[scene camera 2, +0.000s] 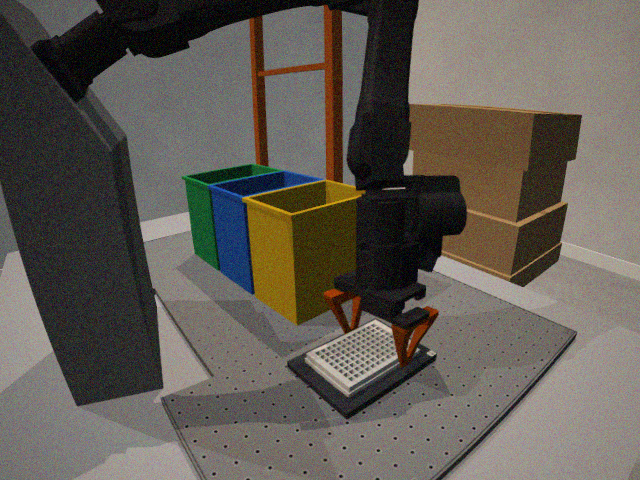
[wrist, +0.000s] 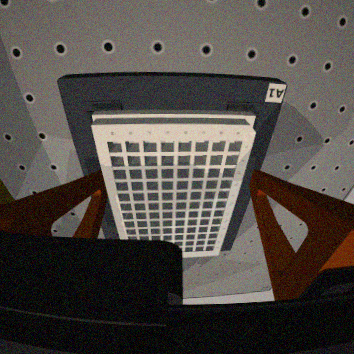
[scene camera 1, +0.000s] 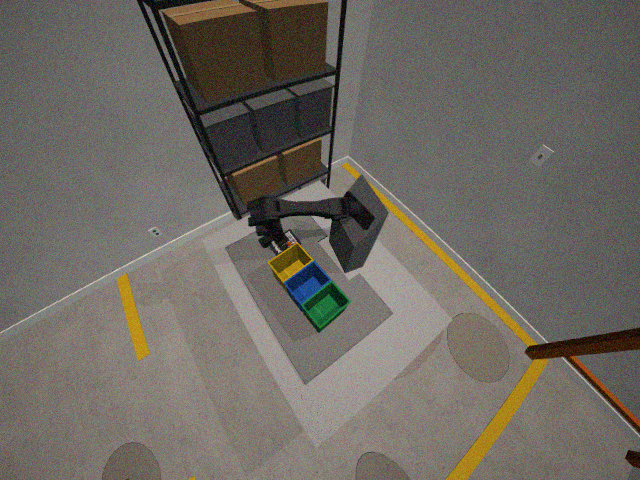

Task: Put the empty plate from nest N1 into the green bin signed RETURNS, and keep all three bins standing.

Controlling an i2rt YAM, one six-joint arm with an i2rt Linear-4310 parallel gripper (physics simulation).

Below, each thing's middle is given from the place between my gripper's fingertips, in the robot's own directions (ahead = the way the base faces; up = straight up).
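The white plate (scene camera 2: 352, 362) has my gripper 20 mm past it and 10 mm to the right of it. Counted from my hand, the dark nest (scene camera 2: 375, 391) is 20 mm behind, 10 mm to the left and 10 mm below. The yellow bin (scene camera 2: 301, 237) sits 70 mm ahead of my hand, 190 mm to the left of it and 70 mm above it, while the blue bin (scene camera 2: 230, 214) is 80 mm ahead of my hand, 320 mm to the left of it and 70 mm above it. Going by their middles, the blue bin is the farthest from my gripper of the things named here.
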